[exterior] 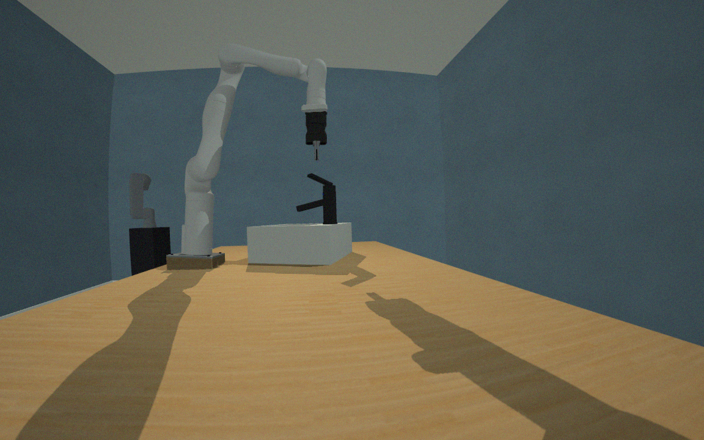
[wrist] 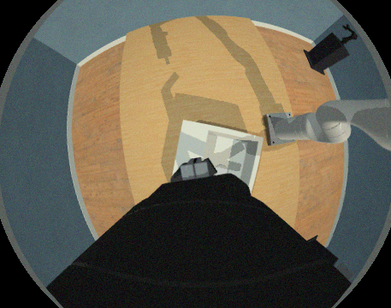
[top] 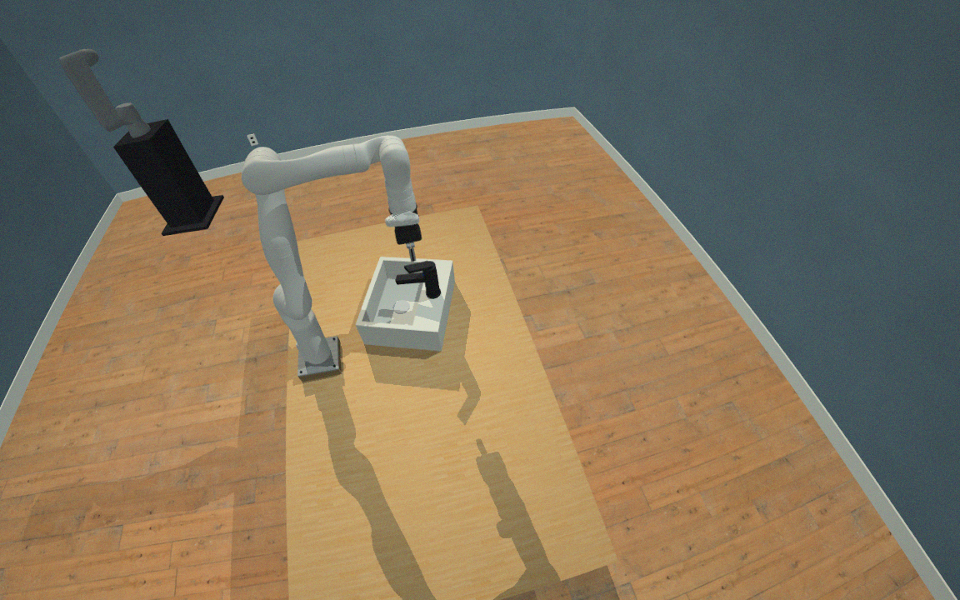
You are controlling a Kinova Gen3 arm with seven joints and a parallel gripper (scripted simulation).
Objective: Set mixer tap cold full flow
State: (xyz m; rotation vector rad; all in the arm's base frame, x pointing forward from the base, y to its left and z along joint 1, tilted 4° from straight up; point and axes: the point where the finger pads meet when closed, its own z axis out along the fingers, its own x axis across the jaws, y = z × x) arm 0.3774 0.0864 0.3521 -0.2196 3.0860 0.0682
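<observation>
Right now my hand is 1 cm short of the lever, 3 cm to the right of it and 9 cm above it. Also, from my hand: white basin: 8 cm behind, 8 cm to the left, 33 cm below.
</observation>
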